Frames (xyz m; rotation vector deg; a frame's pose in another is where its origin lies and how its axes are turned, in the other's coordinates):
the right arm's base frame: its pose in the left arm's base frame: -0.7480 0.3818 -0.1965 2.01 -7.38 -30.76
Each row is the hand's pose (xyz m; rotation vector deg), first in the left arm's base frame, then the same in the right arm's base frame.
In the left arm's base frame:
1: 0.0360 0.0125 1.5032 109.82 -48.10 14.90
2: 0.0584 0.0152 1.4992 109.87 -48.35 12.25
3: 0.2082 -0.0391 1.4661 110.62 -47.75 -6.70
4: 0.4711 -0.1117 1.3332 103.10 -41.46 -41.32
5: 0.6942 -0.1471 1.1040 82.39 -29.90 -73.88
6: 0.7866 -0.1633 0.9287 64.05 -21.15 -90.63
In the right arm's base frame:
1: 1.0490 0.1947 1.5817 118.75 -12.61 26.50
2: 1.0662 0.2082 1.5748 118.43 -12.85 23.92
3: 1.2178 0.2354 1.5222 115.95 -12.21 5.49
4: 1.4638 0.2976 1.3559 102.28 -8.46 -25.89
5: 1.6460 0.3651 1.0993 76.47 -3.33 -53.01
6: 1.7131 0.3863 0.9134 56.09 -0.17 -66.26

